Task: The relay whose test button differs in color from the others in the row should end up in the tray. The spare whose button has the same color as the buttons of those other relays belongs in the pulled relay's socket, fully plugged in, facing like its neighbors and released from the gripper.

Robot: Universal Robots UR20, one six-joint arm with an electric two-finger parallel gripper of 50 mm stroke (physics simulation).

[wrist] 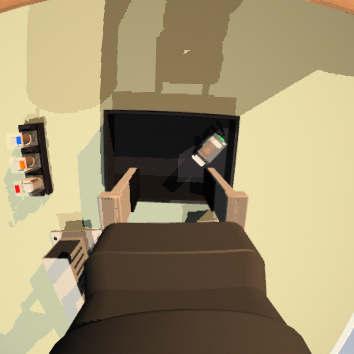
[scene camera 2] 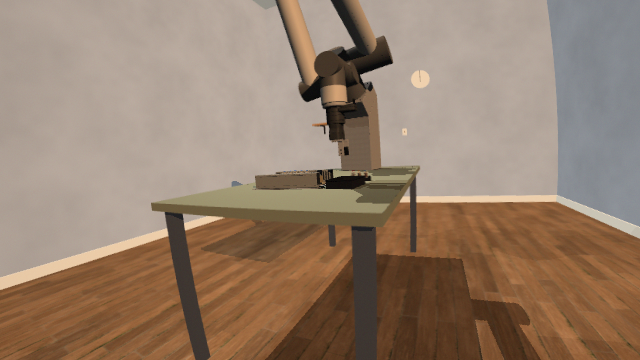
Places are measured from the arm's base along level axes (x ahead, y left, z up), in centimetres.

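Pixels of known places: gripper, fingertip midpoint: [wrist: 171,180] [scene camera 2: 344,155]; arm's base, origin of the base link: [scene camera 2: 351,93].
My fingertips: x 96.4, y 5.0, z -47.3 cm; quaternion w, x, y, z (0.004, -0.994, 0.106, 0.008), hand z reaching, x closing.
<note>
For each thing: its top centre in the pictures, then the offset to it from my fingertips. Level surfaces: height alone.
- green-button relay, middle of its top: [wrist: 209,150] dx +4.8, dy +0.2, dz -9.6 cm
- black tray, middle of its top: [wrist: 169,158] [scene camera 2: 346,177] dx -0.2, dy +0.3, dz -9.2 cm
- black holder, middle of its top: [wrist: 28,161] dx -19.8, dy +4.1, dz -10.4 cm
- blue-button spare, middle of its top: [wrist: 13,140] dx -19.2, dy +7.2, dz -7.8 cm
- orange-button spare, middle of its top: [wrist: 16,165] dx -19.8, dy +4.1, dz -7.8 cm
- red-button spare, middle of its top: [wrist: 21,188] dx -20.3, dy +0.9, dz -7.8 cm
- light housing with dark slots, middle of its top: [wrist: 84,329] [scene camera 2: 303,170] dx -20.1, dy -24.0, dz -6.4 cm
- long low beige unit, middle of its top: [scene camera 2: 285,173] dx -0.9, dy -26.2, dz -6.4 cm
- green table, its level: dz -12.7 cm
The green-button relay [wrist: 211,148] lies askew in the right part of the black tray [wrist: 145,135] [scene camera 2: 345,183], apart from the fingers. My gripper [wrist: 171,180] [scene camera 2: 343,151] is open and empty above the tray, with its fingers wide apart. Three spares stand in a black holder [wrist: 43,160] at the left of the wrist view: a blue-button spare [wrist: 19,140], an orange-button spare [wrist: 23,164] and a red-button spare [wrist: 18,188]. The relay row and its sockets cannot be made out in either view.
A light housing with dark slots [wrist: 64,272] stands at the lower left of the wrist view, partly behind the gripper body. In the scene view a long low beige unit [scene camera 2: 287,181] stands beside the tray on the green table [scene camera 2: 260,204].
</note>
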